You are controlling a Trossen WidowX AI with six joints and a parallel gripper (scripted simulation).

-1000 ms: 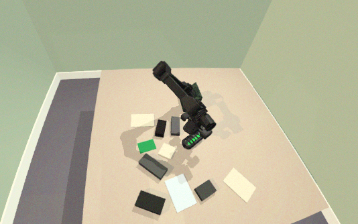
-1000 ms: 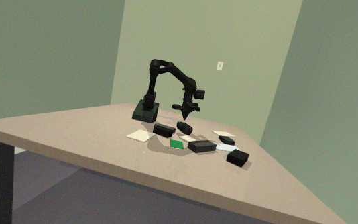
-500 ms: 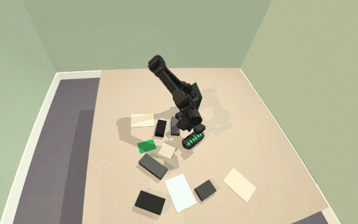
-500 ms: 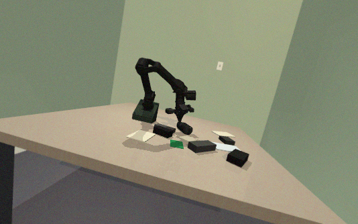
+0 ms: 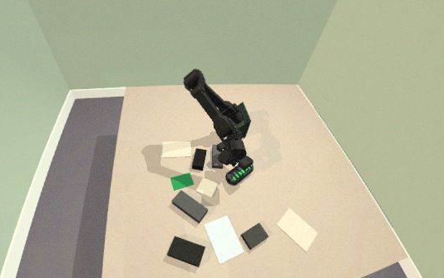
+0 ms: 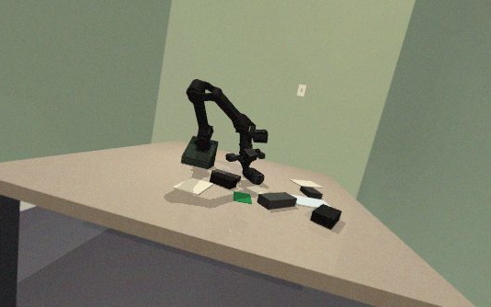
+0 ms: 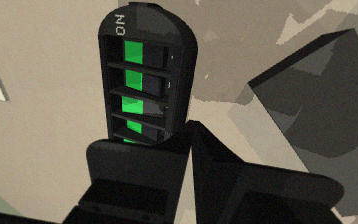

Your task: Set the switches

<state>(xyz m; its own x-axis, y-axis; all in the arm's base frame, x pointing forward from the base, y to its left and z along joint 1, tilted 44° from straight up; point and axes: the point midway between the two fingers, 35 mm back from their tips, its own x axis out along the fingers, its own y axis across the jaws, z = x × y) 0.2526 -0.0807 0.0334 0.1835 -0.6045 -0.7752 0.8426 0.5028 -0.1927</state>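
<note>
The grey module is 80 mm behind my gripper tip, 60 mm to the right of it and 20 mm below it. From my gripper tip the other things lie so: cream tile (140 mm to the right, 80 mm ahead, 30 mm below); then green card (250 mm to the right, 30 mm below, 30 mm ahead); then black block (160 mm to the right, 70 mm behind, 10 mm below).
</note>
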